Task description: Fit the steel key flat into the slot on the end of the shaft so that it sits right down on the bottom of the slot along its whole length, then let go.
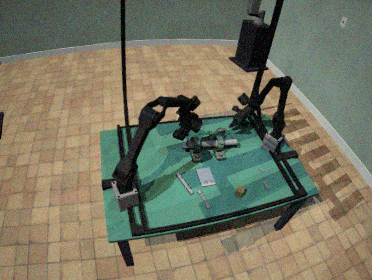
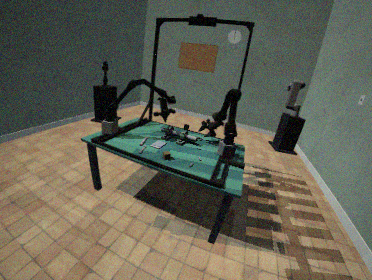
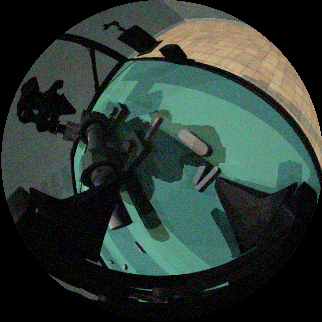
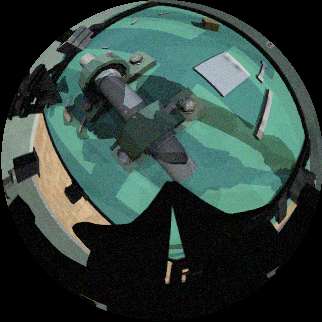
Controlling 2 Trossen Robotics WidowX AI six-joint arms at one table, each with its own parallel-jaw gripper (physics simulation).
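Frame: origin at the left arm's base, x ahead, y left, z up, level; millimetres.
Where they show: left gripper, fingertip midpoint: (image 1: 229, 127) (image 2: 201, 134) (image 3: 168, 183) (image 4: 56, 96); right gripper, fingertip midpoint: (image 1: 186, 136) (image 2: 165, 122) (image 3: 75, 111) (image 4: 170, 185); left arm's base at its link origin: (image 1: 275, 134) (image 2: 228, 143); right arm's base at its link origin: (image 1: 124, 187) (image 2: 109, 120) (image 3: 64, 129).
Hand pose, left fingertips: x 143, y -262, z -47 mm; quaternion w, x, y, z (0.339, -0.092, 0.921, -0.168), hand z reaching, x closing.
Note:
Each offset is from my left fingertips to the top centre of the thing. "spot": to the spot under its first point. Level surfaces: height alone.
The grey shaft {spot: 211 mm ahead, 19 mm left, 3 mm up} (image 1: 210, 143) (image 2: 182, 134) (image 4: 119, 93) lies in two green bearing blocks {spot: 181 mm ahead, 68 mm left, 15 mm up} (image 1: 220, 144) at mid-table, its pale end {spot: 102 mm ahead, 94 mm left, 2 mm up} (image 1: 231, 142) pointing right. I cannot make out the slot. The steel key {14 mm ahead, 50 mm right, 51 mm down} (image 3: 192, 142), a short bar with rounded ends, lies flat on the green table {61 mm down} (image 1: 240, 172) behind the shaft, below the left gripper. My left gripper (image 1: 235, 122) (image 2: 202, 128) (image 3: 168, 183) is open and empty, hanging above the table near the key. My right gripper (image 1: 180, 134) (image 2: 165, 118) (image 4: 170, 185) is shut on nothing, above the shaft's dark left end.
Two small bars {17 mm back, 9 mm right, 55 mm down} (image 3: 204, 177) lie beside the key. In front of the shaft lie a white sheet {370 mm ahead, 140 mm left, 56 mm down} (image 1: 205, 176), a flat strip {490 mm ahead, 98 mm left, 52 mm down} (image 1: 185, 183), a small wrench-like piece {483 mm ahead, 236 mm left, 54 mm down} (image 1: 204, 199), a brown cube {314 mm ahead, 336 mm left, 22 mm down} (image 1: 240, 191) and two pins {154 mm ahead, 415 mm left, 53 mm down} (image 1: 265, 185). A black frame (image 1: 218, 218) rims the table.

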